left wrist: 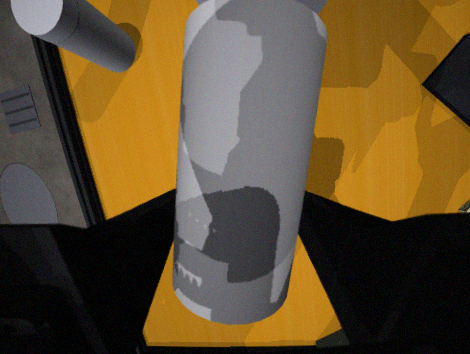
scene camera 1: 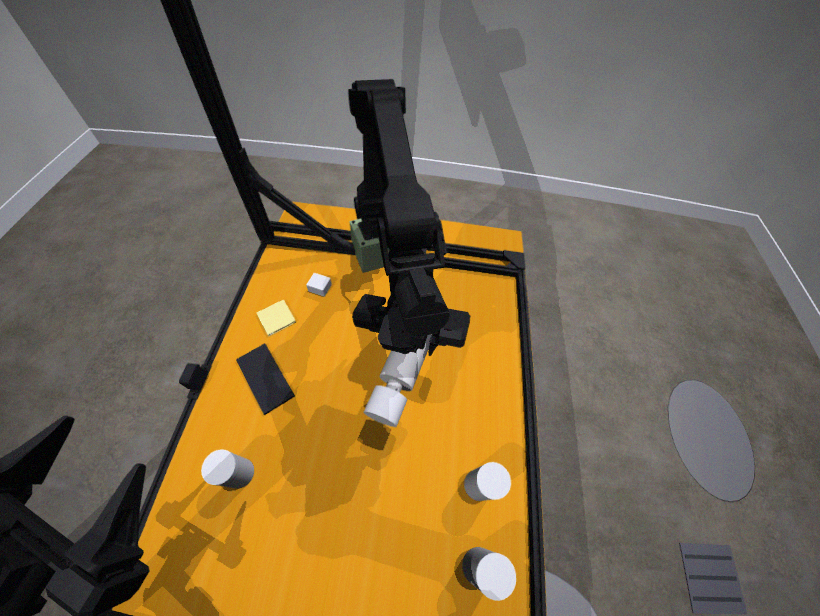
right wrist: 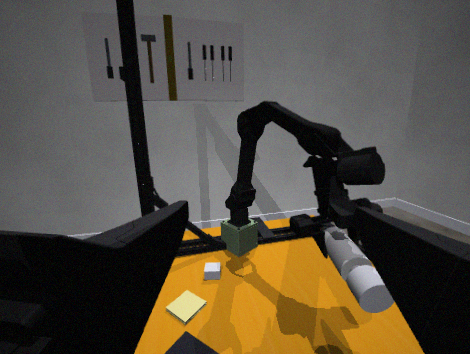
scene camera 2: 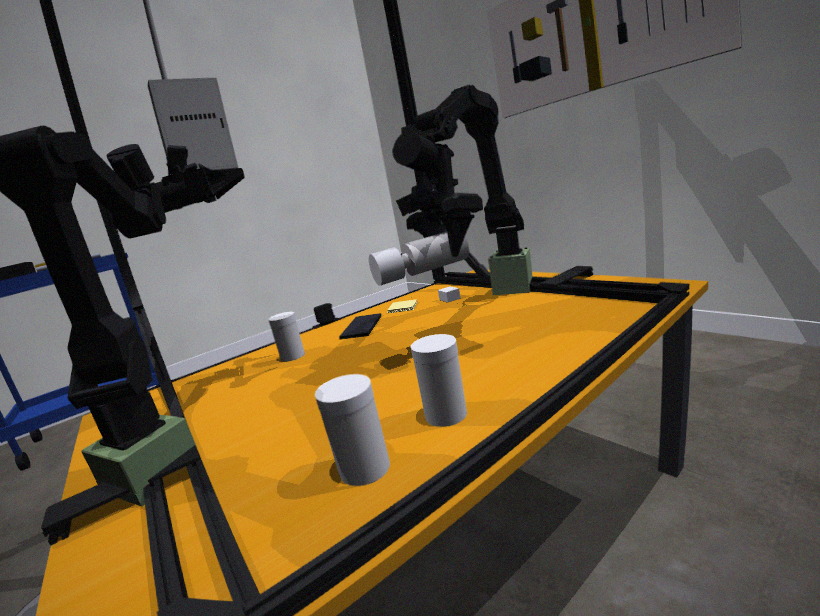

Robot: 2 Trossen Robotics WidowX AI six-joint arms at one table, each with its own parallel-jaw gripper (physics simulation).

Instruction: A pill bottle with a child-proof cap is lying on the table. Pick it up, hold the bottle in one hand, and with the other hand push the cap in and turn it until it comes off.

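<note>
The white bottle's body (scene camera 1: 401,369) (scene camera 2: 424,256) (left wrist: 245,125) (right wrist: 344,250) is held above the table, lying nearly sideways and tilted. Its white cap (scene camera 1: 385,405) (scene camera 2: 387,265) (right wrist: 370,290) is at the end away from my left gripper, with a narrow neck showing between cap and body in the scene views. My left gripper (scene camera 2: 453,250) (left wrist: 235,195) is shut on the body; its fingertips are partly hidden in scene camera 1. My right gripper (scene camera 1: 104,442) (scene camera 2: 225,185) (right wrist: 270,211) is open and empty, raised and well apart from the bottle.
Three other white capped cylinders stand on the table: one at the left (scene camera 1: 227,468) (scene camera 2: 287,338), two at the right (scene camera 1: 487,482) (scene camera 2: 439,382) (scene camera 1: 491,574) (scene camera 2: 354,431). A dark flat slab (scene camera 1: 265,379) (scene camera 2: 361,325), a yellow pad (scene camera 1: 275,316) (right wrist: 186,306) and a white block (scene camera 1: 318,283) (right wrist: 212,270) lie near the left edge.
</note>
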